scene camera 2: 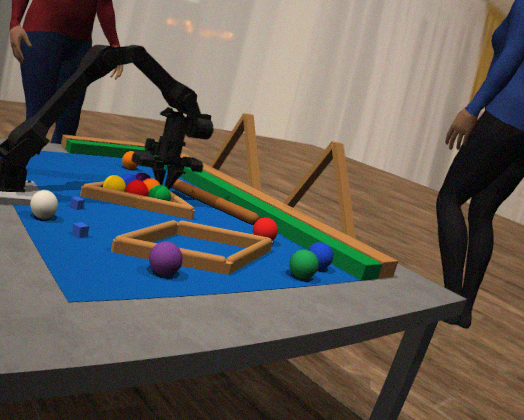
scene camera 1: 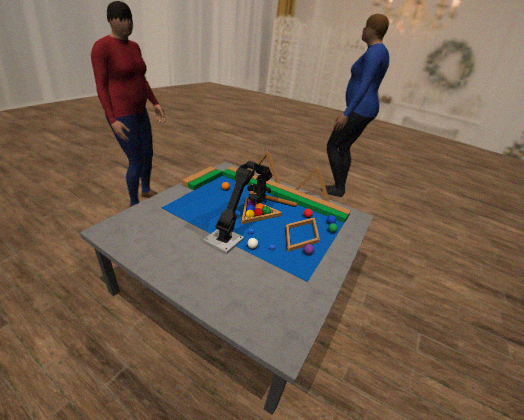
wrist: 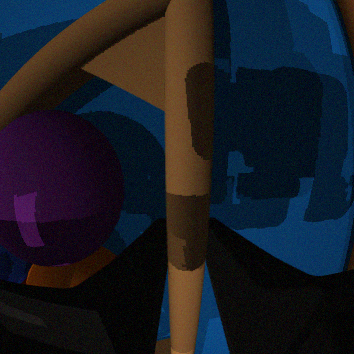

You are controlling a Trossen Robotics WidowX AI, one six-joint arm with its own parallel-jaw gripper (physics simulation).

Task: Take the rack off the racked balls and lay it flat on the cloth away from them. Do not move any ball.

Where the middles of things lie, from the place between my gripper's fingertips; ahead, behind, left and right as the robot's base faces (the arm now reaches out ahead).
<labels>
The rack (scene camera 2: 178,207) lies 120 mm behind my hand, 10 mm to the right of it and 10 mm above it. Round my hand: purple ball (scene camera 2: 165,258): 410 mm to the right, 300 mm behind, 20 mm above; cue stick (scene camera 2: 244,214): 120 mm ahead, 60 mm to the right.
</labels>
